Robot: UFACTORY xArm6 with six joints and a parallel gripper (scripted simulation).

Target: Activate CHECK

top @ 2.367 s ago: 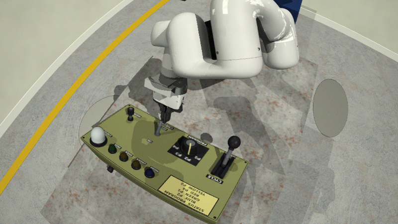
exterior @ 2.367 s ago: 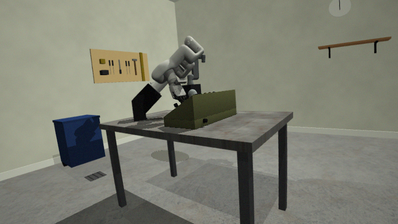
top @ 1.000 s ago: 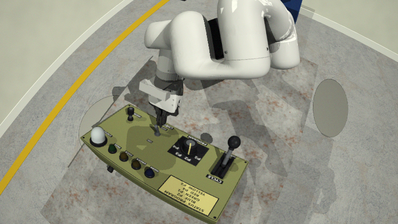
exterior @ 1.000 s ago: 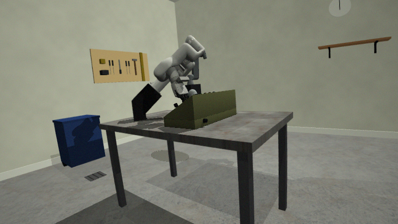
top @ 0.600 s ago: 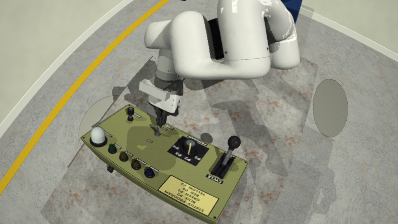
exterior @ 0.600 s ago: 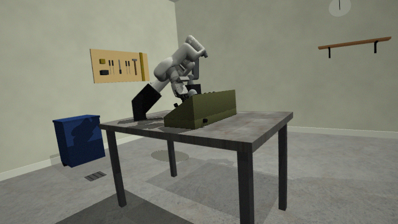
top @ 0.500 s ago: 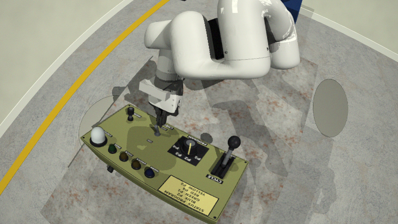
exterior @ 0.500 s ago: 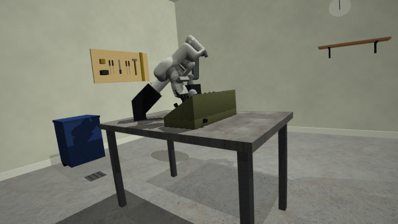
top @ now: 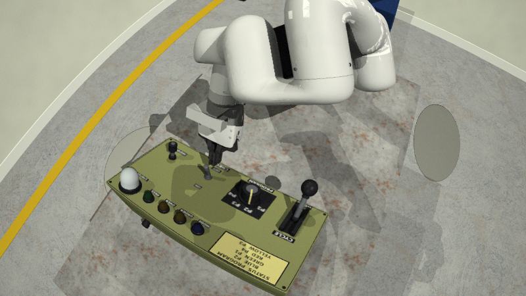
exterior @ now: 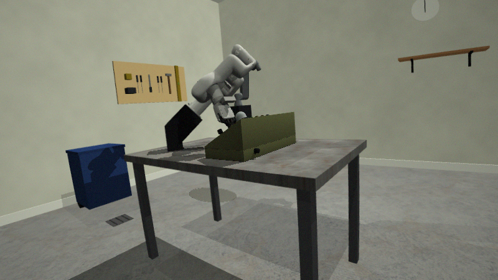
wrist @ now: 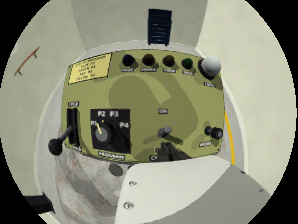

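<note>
The grey toggle lever is 4 cm ahead of my hand and 2 cm below it. From my hand the other things lie so: program dial 13 cm to the left, 4 cm ahead, 1 cm below; then olive console 7 cm to the left, 6 cm ahead, 4 cm below; then ball-topped cycle lever 24 cm to the left, 1 cm below, 1 cm behind.
</note>
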